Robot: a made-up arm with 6 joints.
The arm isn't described. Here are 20 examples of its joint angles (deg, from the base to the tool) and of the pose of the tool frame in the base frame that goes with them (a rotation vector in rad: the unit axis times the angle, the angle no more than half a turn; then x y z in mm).
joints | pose
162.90 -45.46 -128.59 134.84 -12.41 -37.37 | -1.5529 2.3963 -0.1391 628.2 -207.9 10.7
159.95 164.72 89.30 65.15 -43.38 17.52 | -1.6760 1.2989 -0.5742 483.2 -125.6 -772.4
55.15 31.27 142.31 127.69 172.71 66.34 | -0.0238 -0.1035 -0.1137 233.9 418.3 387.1
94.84 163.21 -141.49 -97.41 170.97 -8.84 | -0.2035 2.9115 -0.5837 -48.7 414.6 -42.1
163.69 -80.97 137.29 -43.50 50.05 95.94 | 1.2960 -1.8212 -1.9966 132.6 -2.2 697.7
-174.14 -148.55 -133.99 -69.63 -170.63 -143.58 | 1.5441 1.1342 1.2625 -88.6 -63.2 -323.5
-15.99 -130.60 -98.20 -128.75 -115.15 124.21 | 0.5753 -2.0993 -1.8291 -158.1 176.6 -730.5
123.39 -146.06 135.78 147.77 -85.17 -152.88 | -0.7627 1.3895 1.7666 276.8 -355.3 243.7
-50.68 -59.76 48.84 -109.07 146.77 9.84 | 2.7623 0.1774 -0.6430 -536.6 601.8 1150.0
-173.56 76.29 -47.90 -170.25 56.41 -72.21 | -0.4160 0.3170 -0.9961 -1005.4 -129.0 1100.4
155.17 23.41 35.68 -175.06 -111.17 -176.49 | 3.0041 -0.6980 -0.2804 -827.6 334.0 1155.8
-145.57 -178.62 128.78 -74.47 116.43 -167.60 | -1.1548 -1.2406 0.4519 326.5 319.5 -154.3
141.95 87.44 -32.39 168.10 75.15 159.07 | 0.3779 -0.2848 1.9922 -1041.0 738.6 755.7
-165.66 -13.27 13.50 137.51 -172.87 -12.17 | -0.4206 -2.9984 -0.0673 167.2 19.1 1513.7
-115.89 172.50 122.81 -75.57 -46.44 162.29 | -1.1370 0.9749 -0.8635 364.2 462.5 -258.0
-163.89 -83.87 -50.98 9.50 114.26 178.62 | 0.0812 0.3755 0.1594 1252.1 305.9 -23.6
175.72 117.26 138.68 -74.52 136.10 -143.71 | -1.2885 -0.0554 1.1411 -152.1 65.0 -243.5
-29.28 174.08 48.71 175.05 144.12 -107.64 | 1.0959 0.8857 0.7205 -182.0 148.5 -1005.1
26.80 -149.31 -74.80 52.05 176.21 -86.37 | 0.9344 -0.1799 -1.8445 -58.7 16.0 -824.6
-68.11 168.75 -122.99 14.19 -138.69 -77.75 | 0.5139 -1.9791 -1.8343 194.3 -449.5 -100.1
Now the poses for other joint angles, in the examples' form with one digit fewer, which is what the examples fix.
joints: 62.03 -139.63 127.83 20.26 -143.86 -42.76
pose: 2.415 -1.291 0.295 -331 -608 145
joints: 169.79 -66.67 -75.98 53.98 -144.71 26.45
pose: -1.306 0.410 2.009 1005 -153 83
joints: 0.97 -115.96 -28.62 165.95 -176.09 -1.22
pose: -0.793 0.106 -2.803 -1016 15 -534
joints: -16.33 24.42 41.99 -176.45 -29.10 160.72
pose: -0.021 1.682 -0.404 1018 -259 1193
